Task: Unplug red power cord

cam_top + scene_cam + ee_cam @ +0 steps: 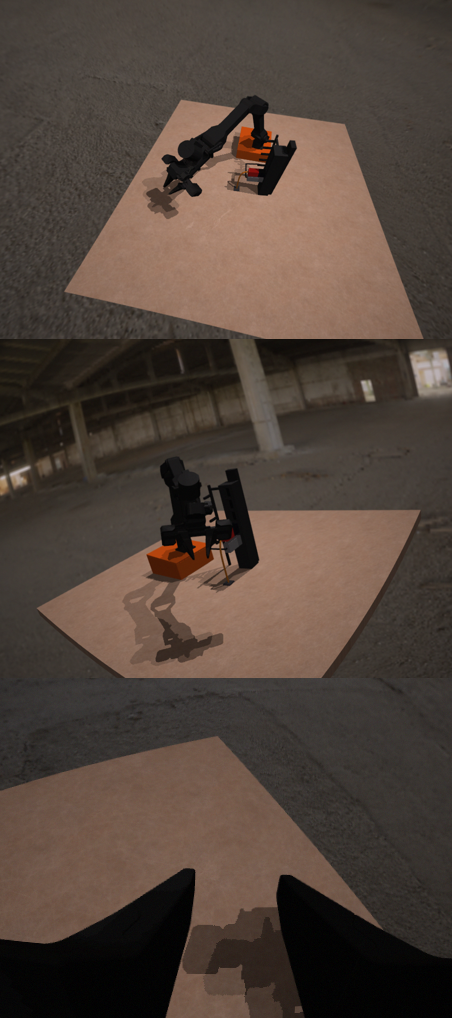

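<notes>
The red plug is 250 mm behind my gripper tip, 320 mm to the left of it and 70 mm below it.
</notes>
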